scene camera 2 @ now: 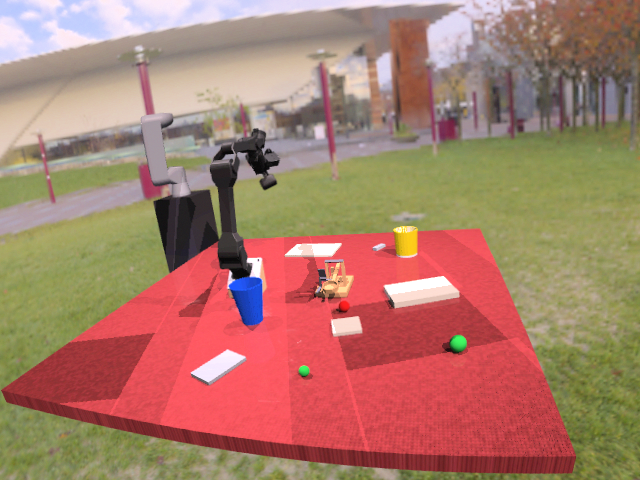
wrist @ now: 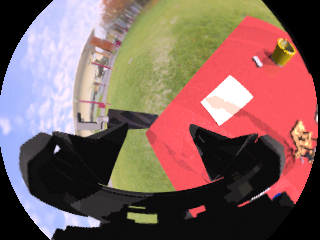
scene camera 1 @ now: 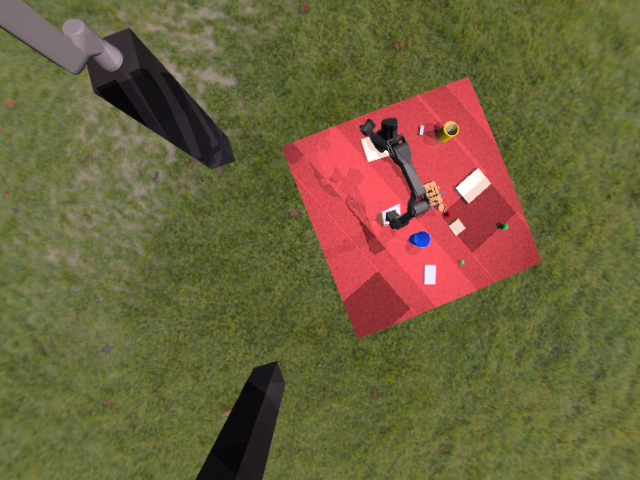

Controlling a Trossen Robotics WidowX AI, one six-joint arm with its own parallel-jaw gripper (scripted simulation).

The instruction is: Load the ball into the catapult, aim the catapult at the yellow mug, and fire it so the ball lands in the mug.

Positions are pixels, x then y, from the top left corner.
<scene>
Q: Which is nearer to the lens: the blue cup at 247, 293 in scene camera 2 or the grey slab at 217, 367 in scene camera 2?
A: The grey slab.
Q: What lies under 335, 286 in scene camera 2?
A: A catapult.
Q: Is my gripper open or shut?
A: Open.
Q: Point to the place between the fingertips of my gripper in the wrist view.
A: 159, 126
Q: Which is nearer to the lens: the yellow mug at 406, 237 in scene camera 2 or the grey slab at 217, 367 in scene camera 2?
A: The grey slab.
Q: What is my gripper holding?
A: Nothing.
</scene>
